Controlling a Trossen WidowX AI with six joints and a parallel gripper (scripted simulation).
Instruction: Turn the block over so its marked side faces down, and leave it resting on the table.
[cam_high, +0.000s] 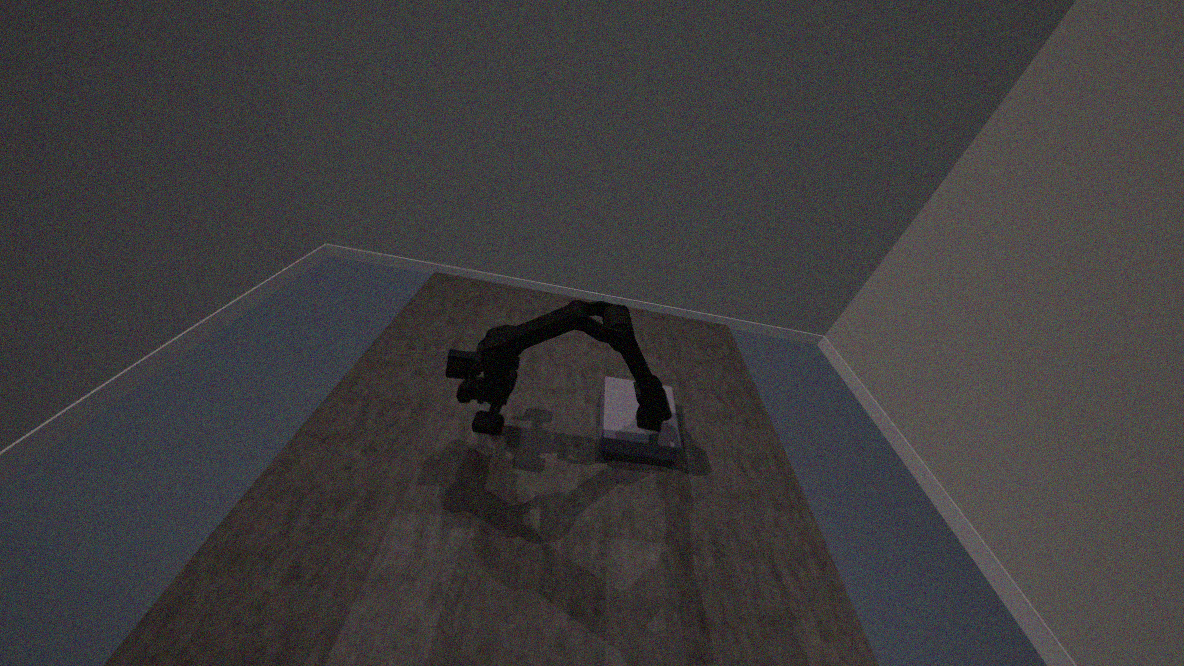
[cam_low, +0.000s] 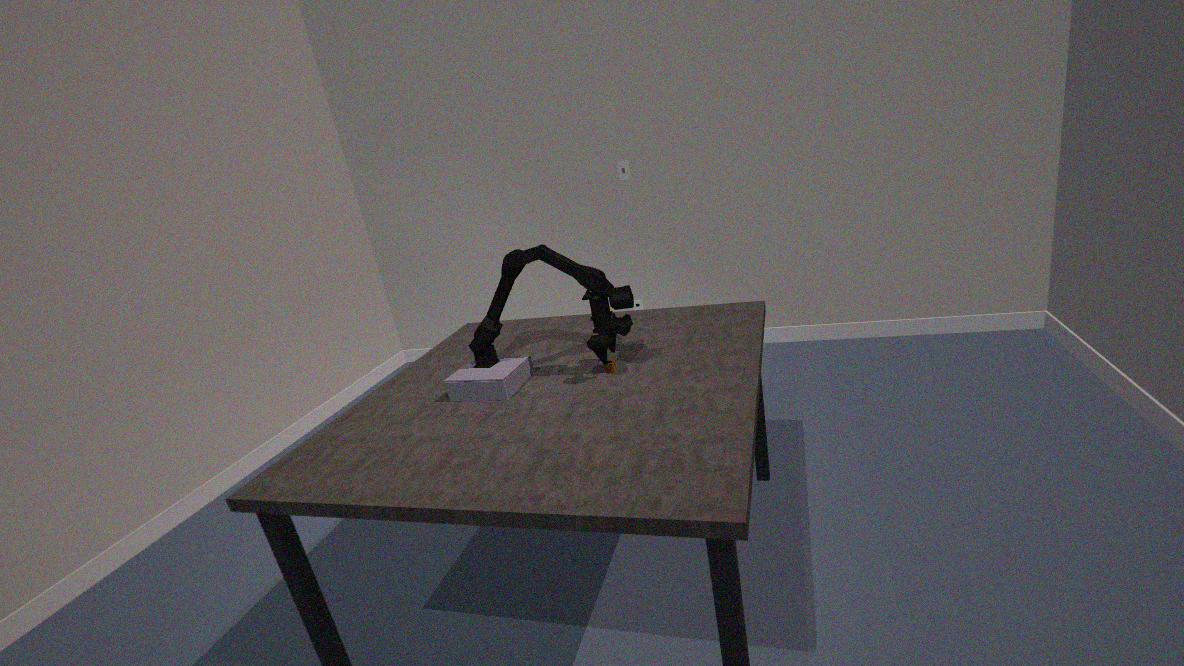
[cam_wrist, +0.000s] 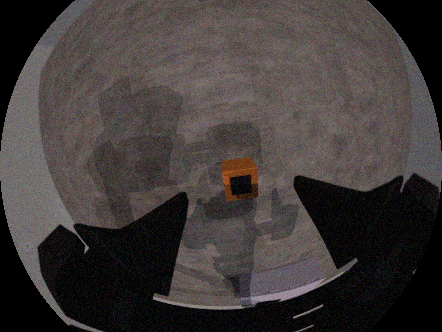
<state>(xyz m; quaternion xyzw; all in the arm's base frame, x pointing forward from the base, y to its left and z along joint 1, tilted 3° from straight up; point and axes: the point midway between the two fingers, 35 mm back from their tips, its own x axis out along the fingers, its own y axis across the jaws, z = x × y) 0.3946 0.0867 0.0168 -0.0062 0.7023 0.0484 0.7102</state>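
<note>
My gripper tip is 20 mm above the orange block.
</note>
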